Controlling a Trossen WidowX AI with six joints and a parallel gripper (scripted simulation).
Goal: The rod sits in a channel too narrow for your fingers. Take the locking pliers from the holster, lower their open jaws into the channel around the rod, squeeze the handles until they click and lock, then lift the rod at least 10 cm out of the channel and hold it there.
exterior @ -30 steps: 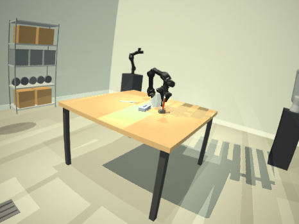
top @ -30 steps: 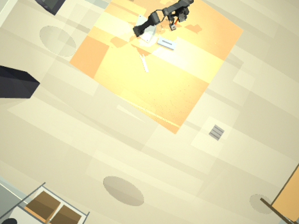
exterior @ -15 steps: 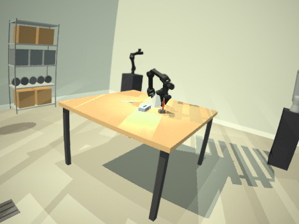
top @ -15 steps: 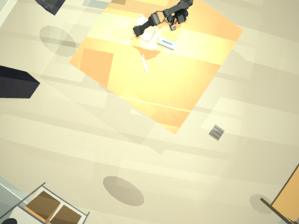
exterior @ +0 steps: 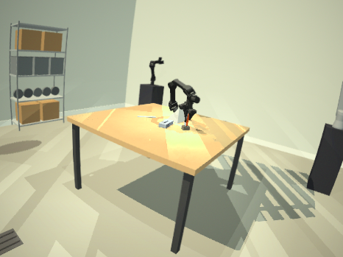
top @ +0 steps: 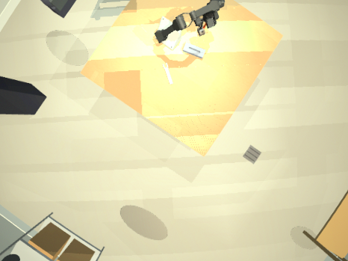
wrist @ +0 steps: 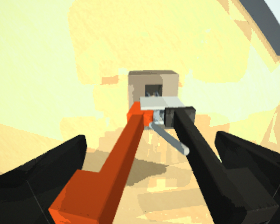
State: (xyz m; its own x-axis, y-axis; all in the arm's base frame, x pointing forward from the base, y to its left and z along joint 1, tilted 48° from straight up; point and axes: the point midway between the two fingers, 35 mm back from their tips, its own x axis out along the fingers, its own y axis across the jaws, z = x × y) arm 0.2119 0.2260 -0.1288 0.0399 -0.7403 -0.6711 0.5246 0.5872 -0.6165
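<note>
My gripper tip is now 10 mm short of the orange handle and 10 mm to the right of it. Also, from my gripper tip: small grey holster: 10 mm to the right, 90 mm below; channel block: 50 mm ahead, 180 mm to the right, 80 mm below.
</note>
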